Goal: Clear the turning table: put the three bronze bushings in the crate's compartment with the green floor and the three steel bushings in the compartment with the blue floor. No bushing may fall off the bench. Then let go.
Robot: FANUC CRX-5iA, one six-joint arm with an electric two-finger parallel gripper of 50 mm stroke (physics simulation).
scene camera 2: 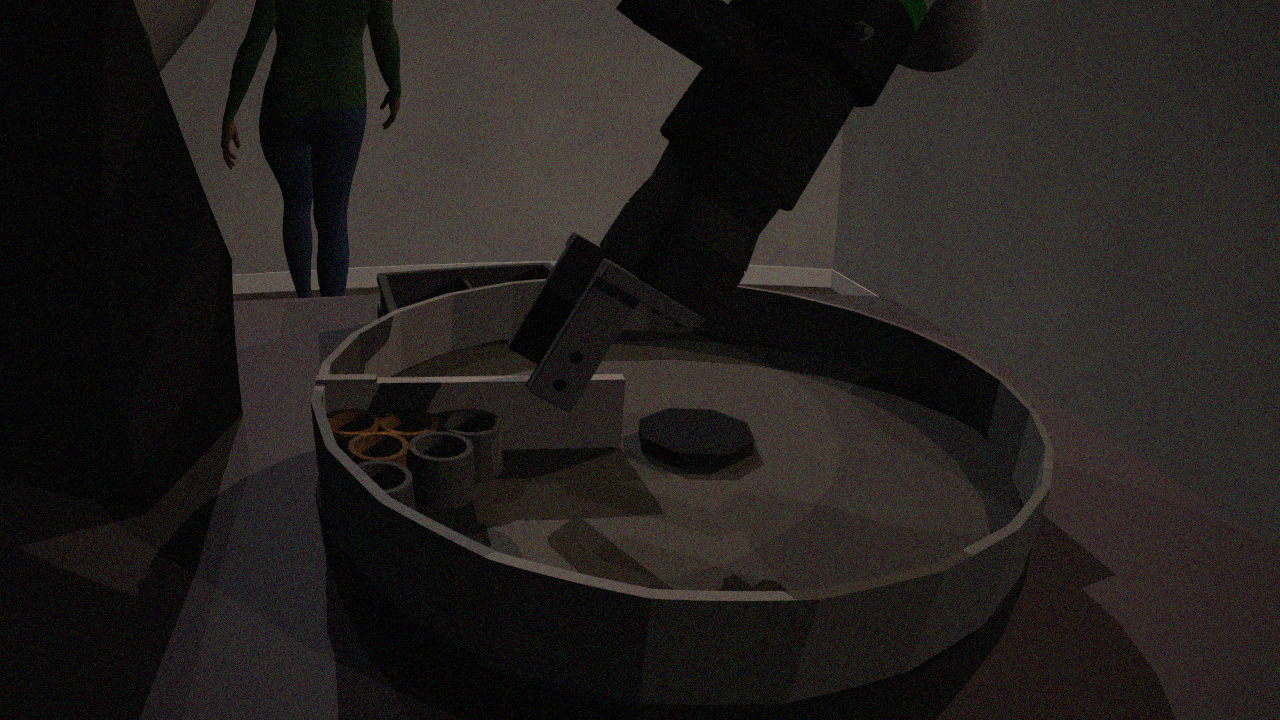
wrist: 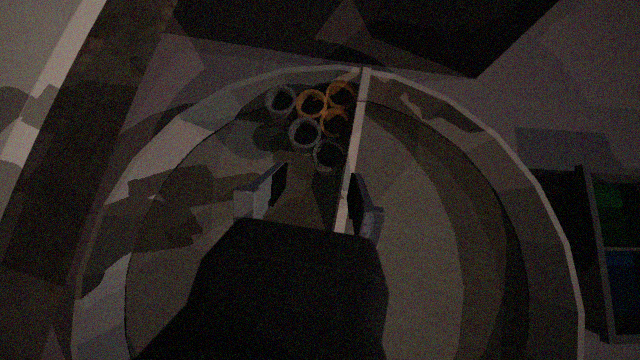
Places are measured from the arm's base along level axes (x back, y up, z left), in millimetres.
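Where they show: gripper, between the fingertips: [scene camera 2: 535,376] [wrist: 317,180]; arm's base, origin of its link: [scene camera 2: 30,120].
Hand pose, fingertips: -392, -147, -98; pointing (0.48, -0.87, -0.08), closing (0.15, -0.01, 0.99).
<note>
Things, the pixels of their top centre, and the offset from my fingertips, as dx, dy, dz.
- crate, centre of its top: [scene camera 2: 475,284] +46, -53, +377
- dark low hub, centre of its top: [scene camera 2: 697,430] -88, -42, +34
Three bronze bushings [scene camera 2: 355,448] [wrist: 300,104] stand upright, clustered against the divider wall [scene camera 2: 519,425] [wrist: 356,140] and the rim of the turning table [scene camera 2: 716,640] [wrist: 575,260]. Three steel bushings [scene camera 2: 441,480] [wrist: 292,134] stand upright beside them, towards the table's middle and along the rim. My gripper [scene camera 2: 543,371] [wrist: 317,180] is open and empty, tilted, above the divider's inner part and apart from the bushings. In the wrist view the divider shows between the fingers, near the right one. The crate [scene camera 2: 384,293] [wrist: 597,250] shows its green floor [wrist: 607,195] and blue floor [wrist: 622,272].
A dark low hub [scene camera 2: 696,438] stands on the turning table. A raised rim runs around the table. The crate stands on the bench behind it in the scene view. A large dark block [scene camera 2: 107,268] stands at the left. A person [scene camera 2: 313,116] stands in the background.
</note>
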